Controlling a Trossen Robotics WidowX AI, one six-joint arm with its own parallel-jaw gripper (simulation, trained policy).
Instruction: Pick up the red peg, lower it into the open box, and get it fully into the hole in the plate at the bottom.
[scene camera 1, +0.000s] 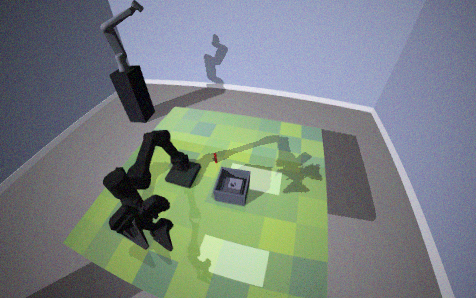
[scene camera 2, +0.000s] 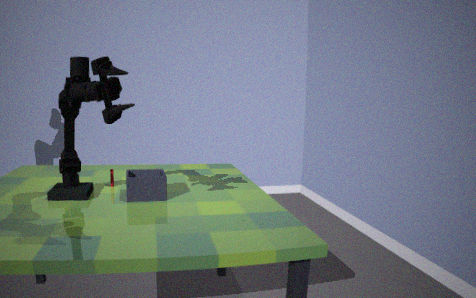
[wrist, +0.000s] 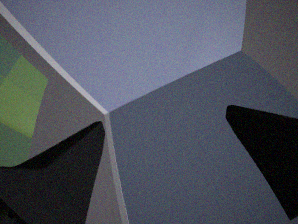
I see my gripper (scene camera 1: 160, 249).
My gripper is seen too in scene camera 2 (scene camera 2: 130, 89) and in the wrist view (wrist: 167, 119).
